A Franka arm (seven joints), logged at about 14 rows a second.
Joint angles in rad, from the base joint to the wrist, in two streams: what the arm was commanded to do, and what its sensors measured. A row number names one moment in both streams.
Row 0, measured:
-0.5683 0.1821 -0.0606 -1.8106 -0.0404 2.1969 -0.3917
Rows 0 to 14, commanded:
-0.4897 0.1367 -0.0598 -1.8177 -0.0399 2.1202 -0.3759
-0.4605 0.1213 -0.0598 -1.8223 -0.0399 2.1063 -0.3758
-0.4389 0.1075 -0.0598 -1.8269 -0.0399 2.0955 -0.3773
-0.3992 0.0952 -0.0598 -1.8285 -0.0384 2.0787 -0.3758
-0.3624 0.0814 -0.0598 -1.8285 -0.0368 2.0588 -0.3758
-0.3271 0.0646 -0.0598 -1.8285 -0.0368 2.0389 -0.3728
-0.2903 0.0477 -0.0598 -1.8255 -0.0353 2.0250 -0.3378
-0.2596 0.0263 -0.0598 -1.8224 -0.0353 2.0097 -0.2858
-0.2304 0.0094 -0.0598 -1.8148 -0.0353 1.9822 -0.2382
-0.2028 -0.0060 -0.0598 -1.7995 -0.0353 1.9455 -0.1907
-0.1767 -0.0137 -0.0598 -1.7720 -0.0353 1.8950 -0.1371
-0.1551 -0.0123 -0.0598 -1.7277 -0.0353 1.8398 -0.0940
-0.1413 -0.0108 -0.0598 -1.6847 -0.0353 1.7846 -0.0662
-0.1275 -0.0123 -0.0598 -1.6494 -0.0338 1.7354 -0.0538
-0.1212 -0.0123 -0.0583 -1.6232 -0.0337 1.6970 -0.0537
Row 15, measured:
-0.1424 -0.0189 -0.0486 -1.6895 -0.0392 1.7840 -0.0796
